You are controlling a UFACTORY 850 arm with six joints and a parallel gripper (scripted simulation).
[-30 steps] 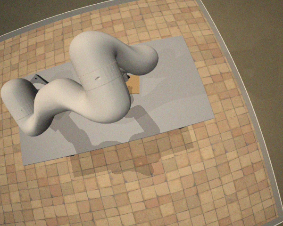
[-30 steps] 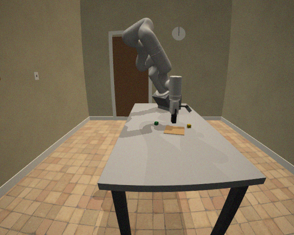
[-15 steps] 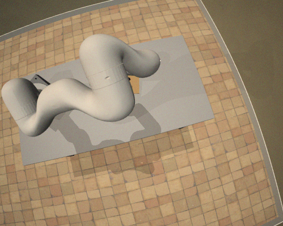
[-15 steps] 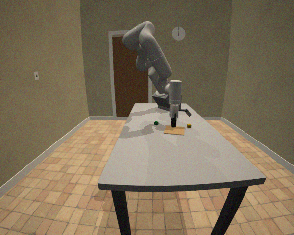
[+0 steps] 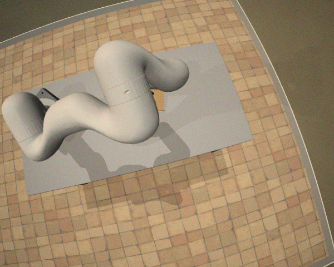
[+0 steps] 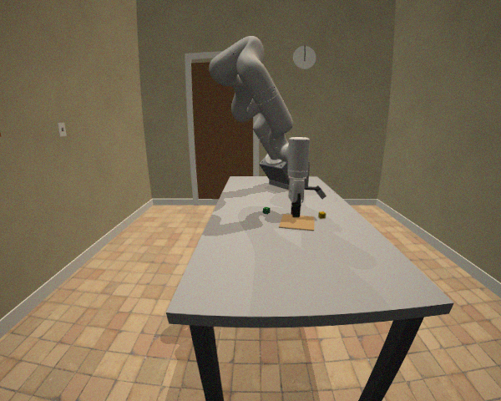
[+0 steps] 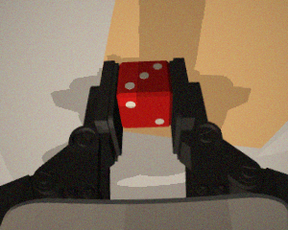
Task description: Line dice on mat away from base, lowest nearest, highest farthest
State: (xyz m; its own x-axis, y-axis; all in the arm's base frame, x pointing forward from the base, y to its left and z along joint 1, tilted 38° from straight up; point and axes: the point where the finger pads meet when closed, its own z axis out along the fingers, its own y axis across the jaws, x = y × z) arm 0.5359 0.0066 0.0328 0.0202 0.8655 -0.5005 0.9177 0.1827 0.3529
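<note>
Now: the red die 10 mm below my hand. The rest, counted from my hand: green die (70 mm behind, 120 mm to the right, 20 mm below); then yellow die (10 mm ahead, 120 mm to the left, 20 mm below); then mat (50 mm ahead, 30 mm below).
</note>
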